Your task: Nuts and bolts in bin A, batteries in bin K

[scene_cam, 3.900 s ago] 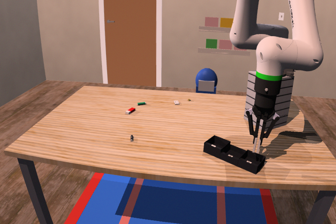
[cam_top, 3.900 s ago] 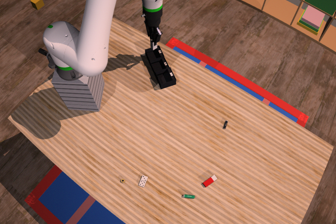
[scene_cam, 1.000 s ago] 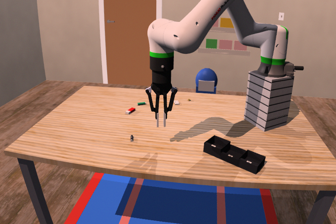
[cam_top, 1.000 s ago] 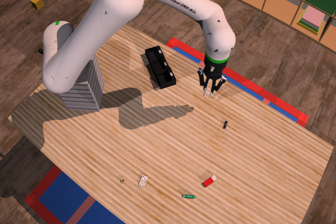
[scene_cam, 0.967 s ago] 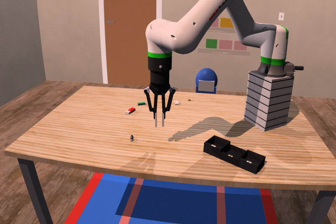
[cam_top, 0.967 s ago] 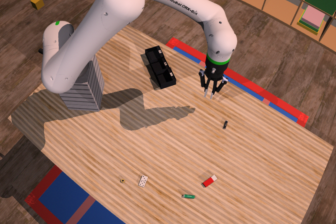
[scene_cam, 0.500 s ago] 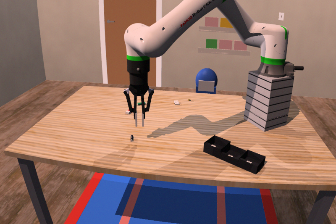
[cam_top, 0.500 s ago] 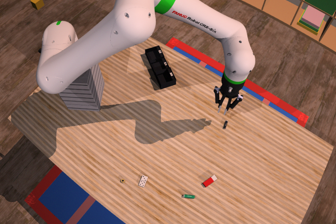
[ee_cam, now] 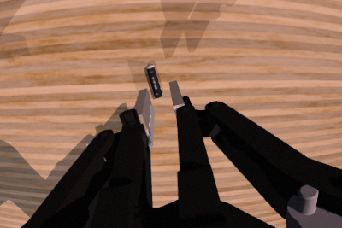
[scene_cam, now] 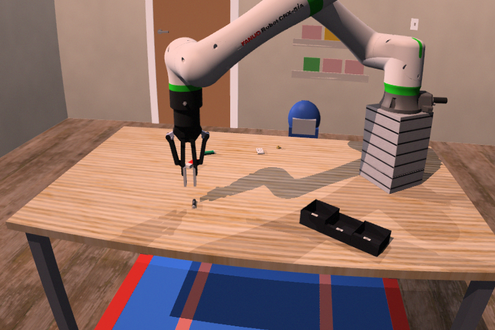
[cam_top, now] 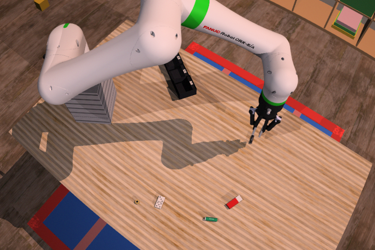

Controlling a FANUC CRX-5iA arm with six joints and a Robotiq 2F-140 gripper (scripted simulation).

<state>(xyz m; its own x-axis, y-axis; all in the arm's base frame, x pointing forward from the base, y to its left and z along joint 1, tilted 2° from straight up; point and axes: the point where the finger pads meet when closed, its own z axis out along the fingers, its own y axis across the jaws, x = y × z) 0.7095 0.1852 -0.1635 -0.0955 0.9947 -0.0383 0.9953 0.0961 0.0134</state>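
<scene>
The dark battery lies 100 mm below my hand and 10 mm behind it. From my hand the other things lie so: green battery 400 mm to the right, 100 mm below, 20 mm behind; three joined black bins 450 mm behind, 150 mm to the left, 80 mm below; red-and-white block 290 mm to the right, 100 mm below, 40 mm ahead.
</scene>
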